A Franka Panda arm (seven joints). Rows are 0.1 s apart.
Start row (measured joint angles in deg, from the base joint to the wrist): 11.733 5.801 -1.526 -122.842 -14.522 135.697 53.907
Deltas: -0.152 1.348 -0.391 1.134 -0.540 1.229 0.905; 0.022 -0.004 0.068 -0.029 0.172 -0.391 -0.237; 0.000 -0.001 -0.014 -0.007 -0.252 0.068 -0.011; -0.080 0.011 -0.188 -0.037 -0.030 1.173 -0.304; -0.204 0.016 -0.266 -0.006 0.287 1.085 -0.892; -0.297 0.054 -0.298 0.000 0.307 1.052 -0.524; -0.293 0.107 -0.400 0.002 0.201 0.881 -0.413; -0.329 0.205 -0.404 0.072 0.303 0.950 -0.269; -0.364 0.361 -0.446 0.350 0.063 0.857 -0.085; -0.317 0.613 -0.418 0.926 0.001 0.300 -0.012; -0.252 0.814 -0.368 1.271 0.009 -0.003 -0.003; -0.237 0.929 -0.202 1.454 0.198 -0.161 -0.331
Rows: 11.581 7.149 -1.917 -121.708 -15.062 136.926 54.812; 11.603 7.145 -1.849 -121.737 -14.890 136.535 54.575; 11.603 7.144 -1.863 -121.744 -15.142 136.603 54.564; 11.523 7.155 -2.051 -121.781 -15.172 137.776 54.260; 11.319 7.171 -2.317 -121.787 -14.885 138.861 53.368; 11.022 7.225 -2.615 -121.787 -14.578 139.913 52.844; 10.729 7.332 -3.015 -121.785 -14.377 140.794 52.431; 10.400 7.537 -3.419 -121.713 -14.074 141.744 52.162; 10.036 7.898 -3.865 -121.363 -14.011 142.601 52.077; 9.719 8.511 -4.283 -120.437 -14.010 142.901 52.065; 9.467 9.325 -4.651 -119.166 -14.001 142.898 52.062; 9.230 10.254 -4.853 -117.712 -13.803 142.737 51.731
